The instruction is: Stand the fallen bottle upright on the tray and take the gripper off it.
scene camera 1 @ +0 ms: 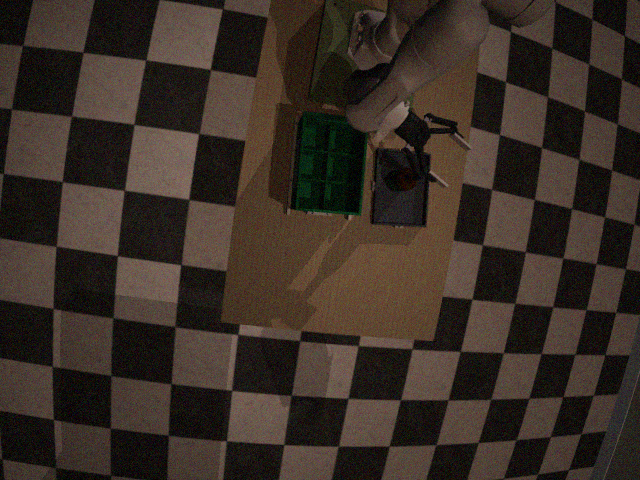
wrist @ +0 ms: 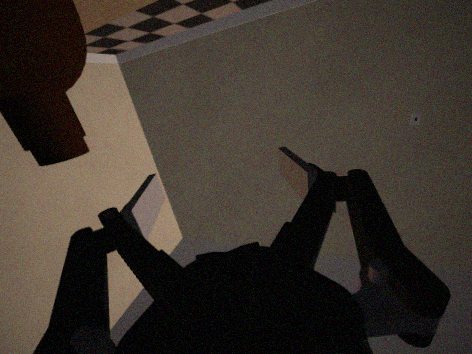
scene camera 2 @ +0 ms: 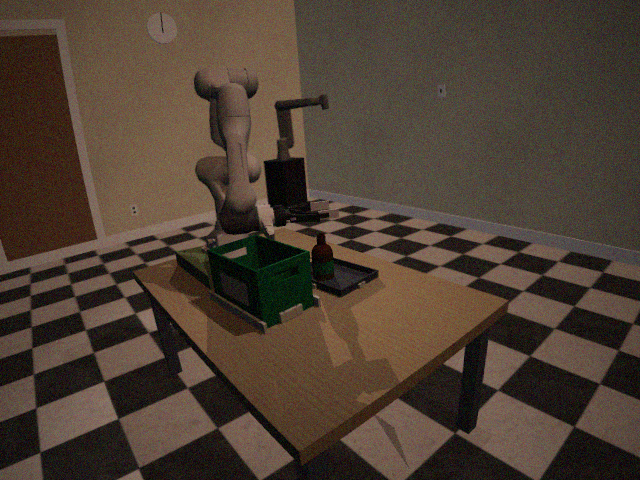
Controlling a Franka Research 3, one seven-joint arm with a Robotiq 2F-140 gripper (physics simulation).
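A brown bottle with a green label (scene camera 1: 400,179) (scene camera 2: 322,257) (wrist: 40,55) stands upright on the dark tray (scene camera 1: 398,211) (scene camera 2: 356,280). In the wrist view part of it shows at the upper left, outside the space between the fingers. My gripper (scene camera 1: 453,164) (scene camera 2: 333,209) (wrist: 220,173) is open and empty. It points sideways, higher than the bottle's top in scene camera 2, and its fingers reach past the tray's right side in scene camera 1. No contact between gripper and bottle shows.
A green crate with compartments (scene camera 1: 362,175) (scene camera 2: 286,279) stands on the table (scene camera 1: 382,289) (scene camera 2: 413,320) beside the tray. A green sloped piece (scene camera 1: 330,67) (scene camera 2: 193,263) lies behind the crate. A dark pedestal with another arm (scene camera 2: 285,180) shows behind the table.
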